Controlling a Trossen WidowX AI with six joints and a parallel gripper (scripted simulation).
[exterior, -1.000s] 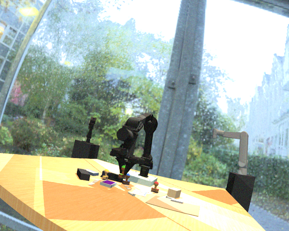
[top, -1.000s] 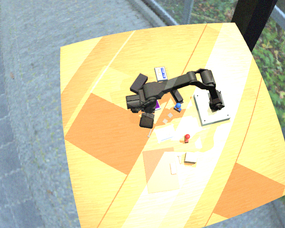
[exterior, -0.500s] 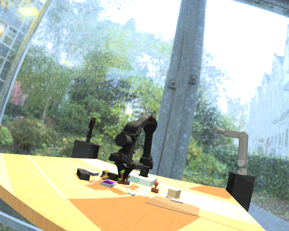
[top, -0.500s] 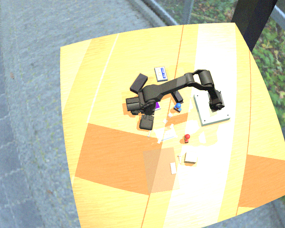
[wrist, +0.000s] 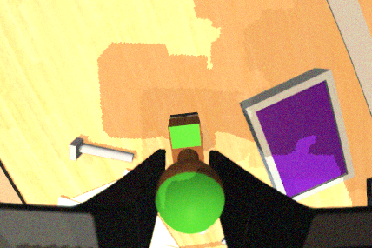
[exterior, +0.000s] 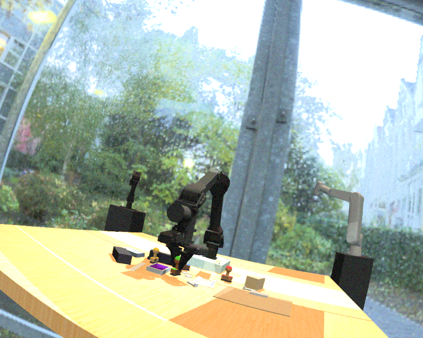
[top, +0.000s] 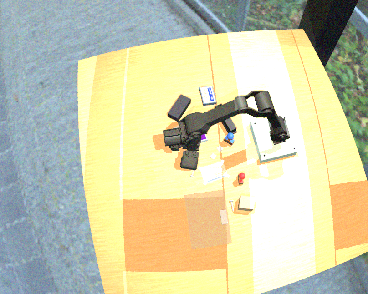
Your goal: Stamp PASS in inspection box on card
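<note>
The ink pad lies 4 cm behind my gripper tip, 8 cm to the right of it and 3 cm below it. Also, from my gripper tip: white card: 7 cm behind, 9 cm to the left, 4 cm below; then green-knobbed stamp: right at my gripper tip; then blue-knobbed stamp: 17 cm behind, 2 cm to the right, 2 cm below.
</note>
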